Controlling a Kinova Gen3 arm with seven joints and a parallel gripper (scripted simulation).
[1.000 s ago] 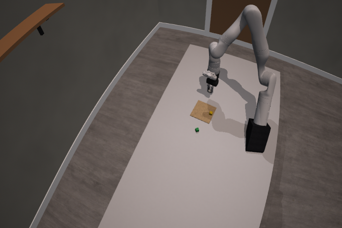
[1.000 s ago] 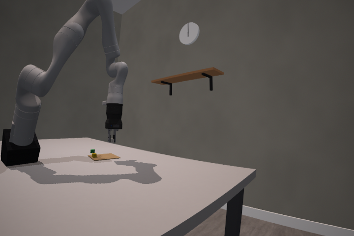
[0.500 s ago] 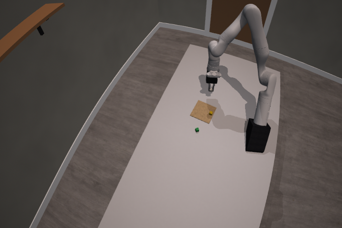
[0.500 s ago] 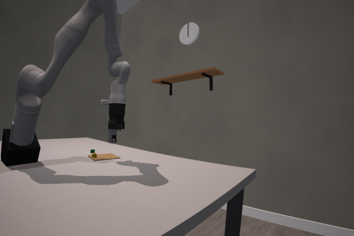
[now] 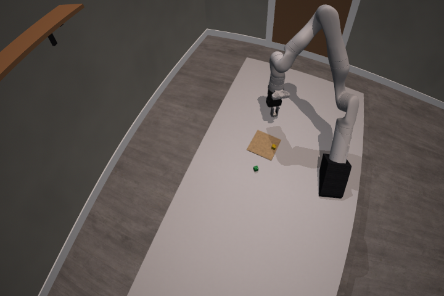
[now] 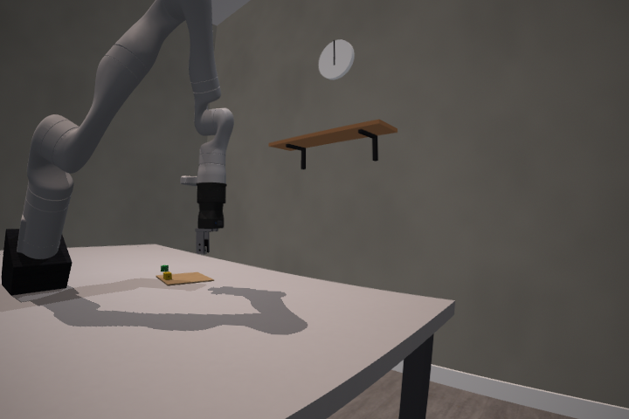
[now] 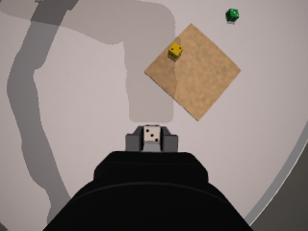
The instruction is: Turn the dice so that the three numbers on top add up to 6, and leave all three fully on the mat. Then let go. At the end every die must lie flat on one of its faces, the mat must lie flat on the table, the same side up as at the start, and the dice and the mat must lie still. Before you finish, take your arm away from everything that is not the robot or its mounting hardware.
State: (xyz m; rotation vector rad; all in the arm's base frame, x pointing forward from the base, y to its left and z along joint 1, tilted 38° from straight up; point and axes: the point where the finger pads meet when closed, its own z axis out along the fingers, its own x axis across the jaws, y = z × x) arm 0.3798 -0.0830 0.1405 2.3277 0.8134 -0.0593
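Now: hand 14 cm to the right of the tan mat and 11 cm above it. The rest, counted from my hand: green die: 29 cm to the left, 10 cm below; yellow die: 5 cm behind, 14 cm to the left, 10 cm below; white die: 1 cm below.
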